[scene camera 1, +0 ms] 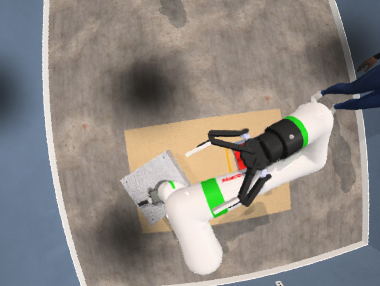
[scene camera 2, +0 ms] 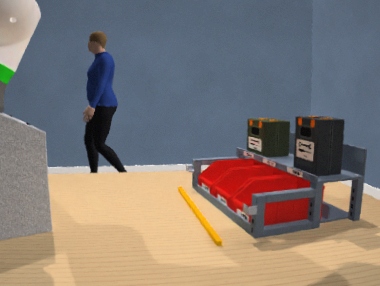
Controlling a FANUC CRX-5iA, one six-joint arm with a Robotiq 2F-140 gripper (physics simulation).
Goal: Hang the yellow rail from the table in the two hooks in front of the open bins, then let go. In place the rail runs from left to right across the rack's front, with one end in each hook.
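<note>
The yellow rail lies on the table in front of the rack, apart from it and roughly along its front. The open red bins sit in the rack's lower level. At the rack's front corners are two light grey hooks, the near one and the far one; both are empty. My gripper is wide open and empty, high above the table in the scene camera 1 view; it does not show in the scene camera 2 view. The arm hides most of the rack from above.
A dark green box and a black box stand on the rack's upper shelf. The grey robot pedestal stands at the table's other end. A person is beyond the table.
</note>
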